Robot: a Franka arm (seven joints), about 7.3 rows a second.
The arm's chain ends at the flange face. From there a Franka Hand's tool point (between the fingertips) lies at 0.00 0.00 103.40 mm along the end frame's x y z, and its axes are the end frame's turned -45 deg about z.
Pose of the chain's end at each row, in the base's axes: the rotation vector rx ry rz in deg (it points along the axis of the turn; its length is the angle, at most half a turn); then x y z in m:
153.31 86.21 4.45 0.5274 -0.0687 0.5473
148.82 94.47 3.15 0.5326 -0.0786 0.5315
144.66 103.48 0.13 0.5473 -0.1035 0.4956
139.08 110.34 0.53 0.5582 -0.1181 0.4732
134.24 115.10 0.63 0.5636 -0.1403 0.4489
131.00 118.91 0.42 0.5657 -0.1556 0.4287
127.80 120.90 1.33 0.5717 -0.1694 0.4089
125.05 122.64 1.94 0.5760 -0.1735 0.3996
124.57 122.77 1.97 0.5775 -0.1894 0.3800
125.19 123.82 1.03 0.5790 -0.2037 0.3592
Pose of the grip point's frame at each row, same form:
108.18 137.73 1.72 0.5355 -0.0725 0.4443
101.07 143.84 0.73 0.5393 -0.0823 0.4284
94.12 151.07 -1.15 0.5497 -0.1066 0.3923
86.29 155.21 -0.97 0.5614 -0.1212 0.3699
80.01 157.78 -1.29 0.5679 -0.1442 0.3457
75.58 160.10 -1.43 0.5698 -0.1594 0.3255
71.80 160.59 -1.16 0.5779 -0.1737 0.3058
68.56 161.06 -1.04 0.5837 -0.1781 0.2966
68.07 161.00 -1.15 0.5856 -0.1943 0.2770
68.29 162.34 -1.35 0.5848 -0.2079 0.2560

